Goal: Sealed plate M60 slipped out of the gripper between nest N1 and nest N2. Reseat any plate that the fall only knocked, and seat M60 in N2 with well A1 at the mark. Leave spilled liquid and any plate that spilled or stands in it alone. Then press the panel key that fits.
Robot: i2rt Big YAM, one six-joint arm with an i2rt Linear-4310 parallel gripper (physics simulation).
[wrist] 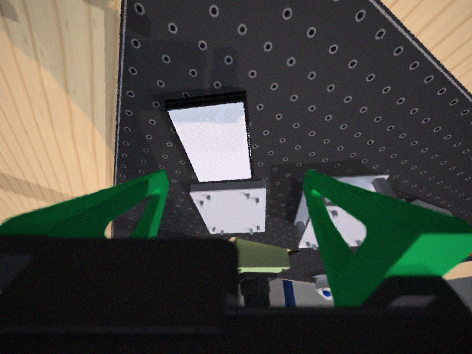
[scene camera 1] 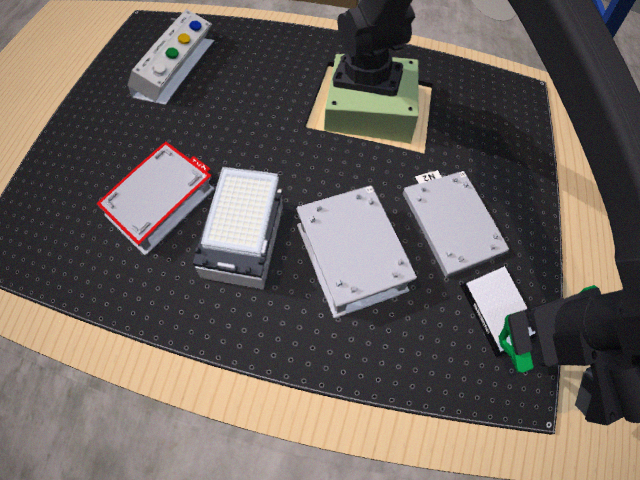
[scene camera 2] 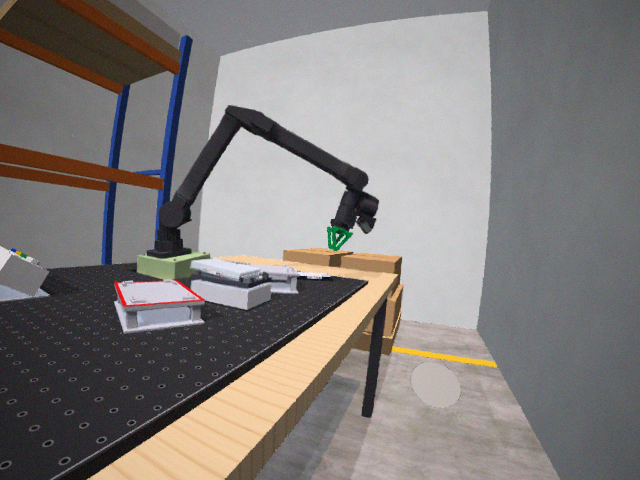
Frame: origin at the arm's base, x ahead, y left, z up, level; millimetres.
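Seen in the pictures: gripper, fingertip midpoint: [wrist: 235, 177] [scene camera 1: 530, 330] [scene camera 2: 332, 249]; arm's base, link origin: [wrist: 253, 275] [scene camera 1: 368, 77] [scene camera 2: 169, 254].
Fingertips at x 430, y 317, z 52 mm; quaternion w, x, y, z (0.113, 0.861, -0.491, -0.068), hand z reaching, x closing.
Offsets run from my fingertips to a thing's top centre. "spot": to the spot under its first point.
A flat plate {dx -65, dy -10, dz -92 mm} [scene camera 1: 497, 304] [scene camera 2: 314, 275] [wrist: 215, 142] with a white top and black sides lies on the mat beside nest N2 {dx -196, dy -109, dz -79 mm} [scene camera 1: 454, 222] [wrist: 232, 207]; its label is too small to read. N2 is bare, with short pegs and a tag {spot: dx -273, dy -168, dz -105 mm} [scene camera 1: 428, 177]. My gripper [scene camera 1: 535, 322] [scene camera 2: 334, 248] [wrist: 235, 177] is open and empty, high above the table near the plate; its near finger covers a plate corner in scene camera 1. A many-welled plate {dx -77, dy -427, dz -25 mm} [scene camera 1: 240, 211] [scene camera 2: 222, 268] sits on a dark-topped grey block {spot: dx +10, dy -410, dz -73 mm} [scene camera 1: 232, 276] [scene camera 2: 232, 295]. The key panel {dx -412, dy -734, dz -23 mm} [scene camera 1: 170, 56] [scene camera 2: 23, 271] has blue, yellow, green and white keys.
A bare grey nest {dx -85, dy -257, dz -43 mm} [scene camera 1: 356, 245] [wrist: 311, 237] stands between N2 and the block. A red-bordered nest {dx -87, dy -593, dz -60 mm} [scene camera 1: 155, 193] [scene camera 2: 157, 291] stands left of the block. The green arm base [scene camera 1: 369, 121] [scene camera 2: 173, 264] [wrist: 260, 255] is behind. Cardboard boxes [scene camera 2: 372, 262] stand beyond the table.
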